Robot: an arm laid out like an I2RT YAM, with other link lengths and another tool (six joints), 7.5 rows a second.
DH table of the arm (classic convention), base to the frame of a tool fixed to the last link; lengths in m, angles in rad. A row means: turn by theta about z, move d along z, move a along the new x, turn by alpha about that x. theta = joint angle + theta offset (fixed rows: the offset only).
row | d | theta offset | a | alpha
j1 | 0.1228 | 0 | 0.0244 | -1.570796
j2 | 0 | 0 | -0.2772 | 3.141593
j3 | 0 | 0.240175 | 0.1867 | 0
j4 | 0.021 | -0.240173 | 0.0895 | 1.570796
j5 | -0.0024 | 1.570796 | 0 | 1.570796
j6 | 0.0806 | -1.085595 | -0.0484 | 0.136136
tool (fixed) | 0.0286 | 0 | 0 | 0
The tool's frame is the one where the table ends.
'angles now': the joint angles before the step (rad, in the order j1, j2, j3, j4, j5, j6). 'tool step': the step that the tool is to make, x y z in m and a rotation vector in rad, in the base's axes. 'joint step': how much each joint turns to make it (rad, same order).
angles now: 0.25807 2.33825 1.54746 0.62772 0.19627 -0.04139
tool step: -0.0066 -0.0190 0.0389 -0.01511 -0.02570 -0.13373
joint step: -0.00348 -0.10033 0.00011 -0.07908 0.13194 -0.00115
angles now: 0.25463 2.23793 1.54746 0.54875 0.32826 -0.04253
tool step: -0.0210 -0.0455 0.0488 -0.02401 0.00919 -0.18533
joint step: -0.04377 -0.15593 0.00032 -0.17076 0.14314 0.00002
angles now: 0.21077 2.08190 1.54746 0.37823 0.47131 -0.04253
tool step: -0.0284 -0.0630 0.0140 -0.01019 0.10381 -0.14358
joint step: -0.10686 -0.11244 -0.00034 -0.22349 0.03467 0.01562
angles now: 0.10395 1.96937 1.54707 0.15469 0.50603 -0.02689
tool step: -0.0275 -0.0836 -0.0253 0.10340 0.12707 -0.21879
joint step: -0.18128 -0.01598 -0.00069 -0.20257 -0.00161 0.12736
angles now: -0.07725 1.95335 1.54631 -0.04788 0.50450 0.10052
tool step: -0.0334 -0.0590 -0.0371 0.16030 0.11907 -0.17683
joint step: -0.16016 0.02479 -0.00098 -0.18253 -0.05946 0.14309
